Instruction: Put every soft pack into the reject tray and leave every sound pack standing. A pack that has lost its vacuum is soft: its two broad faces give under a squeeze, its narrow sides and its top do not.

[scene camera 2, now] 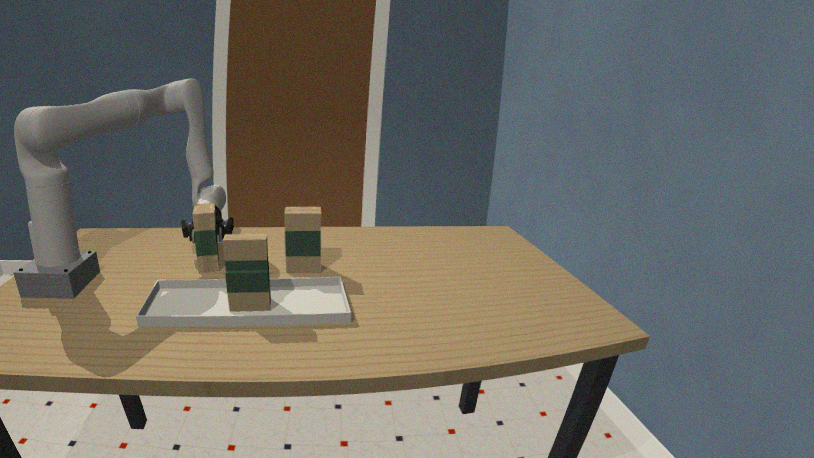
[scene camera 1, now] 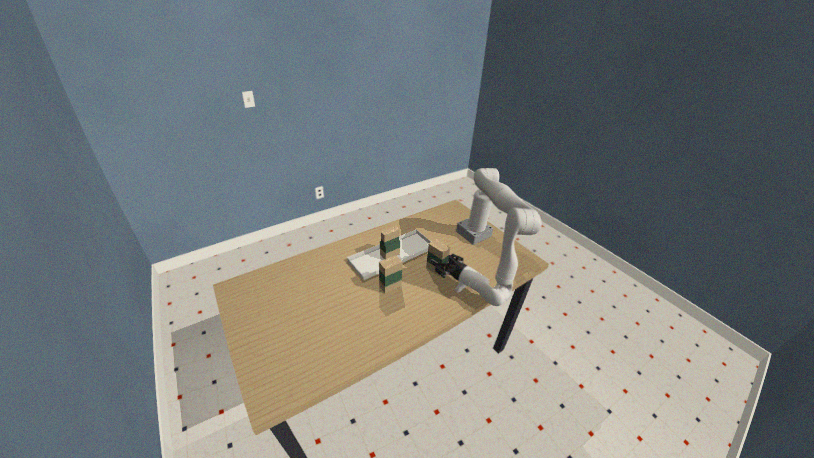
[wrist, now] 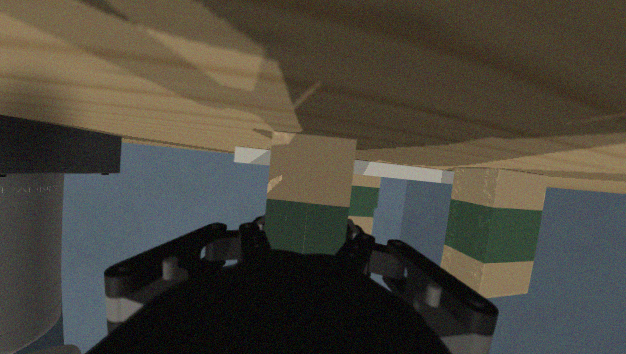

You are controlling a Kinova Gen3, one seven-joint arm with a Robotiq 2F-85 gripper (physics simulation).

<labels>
white reject tray: scene camera 2; scene camera 1; wrist 368, 168
same spot on white reject tray: [scene camera 2: 317, 300] = [scene camera 1: 366, 266]
</labels>
